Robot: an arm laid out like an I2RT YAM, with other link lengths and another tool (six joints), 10 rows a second.
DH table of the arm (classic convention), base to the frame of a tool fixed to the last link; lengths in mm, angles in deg. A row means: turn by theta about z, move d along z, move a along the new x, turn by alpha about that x. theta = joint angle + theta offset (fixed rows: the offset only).
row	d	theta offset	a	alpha
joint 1	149.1	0.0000	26.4	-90.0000
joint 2	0.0	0.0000	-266.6	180.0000
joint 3	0.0	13.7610	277.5	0.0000
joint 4	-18.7	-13.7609	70.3	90.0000
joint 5	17.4	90.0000	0.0	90.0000
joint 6	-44.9	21.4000	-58.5	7.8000
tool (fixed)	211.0	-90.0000	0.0	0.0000
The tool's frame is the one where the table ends.
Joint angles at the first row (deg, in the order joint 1, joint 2, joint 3, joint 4, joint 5, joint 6):
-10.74, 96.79, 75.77, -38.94, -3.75, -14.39
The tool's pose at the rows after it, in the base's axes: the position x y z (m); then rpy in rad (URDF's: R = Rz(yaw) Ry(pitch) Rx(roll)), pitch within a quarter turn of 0, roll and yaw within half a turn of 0:
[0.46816 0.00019 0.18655 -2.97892 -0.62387 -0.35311]
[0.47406 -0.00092 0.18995 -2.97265 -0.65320 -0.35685]
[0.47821 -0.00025 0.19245 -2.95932 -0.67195 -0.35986]
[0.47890 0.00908 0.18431 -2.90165 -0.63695 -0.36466]
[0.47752 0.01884 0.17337 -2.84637 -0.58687 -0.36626]
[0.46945 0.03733 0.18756 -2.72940 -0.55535 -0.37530]
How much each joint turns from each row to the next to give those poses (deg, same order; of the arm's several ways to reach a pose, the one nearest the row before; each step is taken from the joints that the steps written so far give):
0.15, 0.00, -0.02, -1.13, -0.89, 0.26
0.00, 0.09, 0.00, 1.79, 0.00, 0.00
0.00, 0.13, 0.00, 1.29, -0.51, -0.04
0.00, 1.55, -0.01, 0.04, -3.41, 0.02
0.00, 1.86, 0.01, -0.50, -3.52, -0.02
0.00, -1.03, 0.02, -1.79, -6.64, -0.05

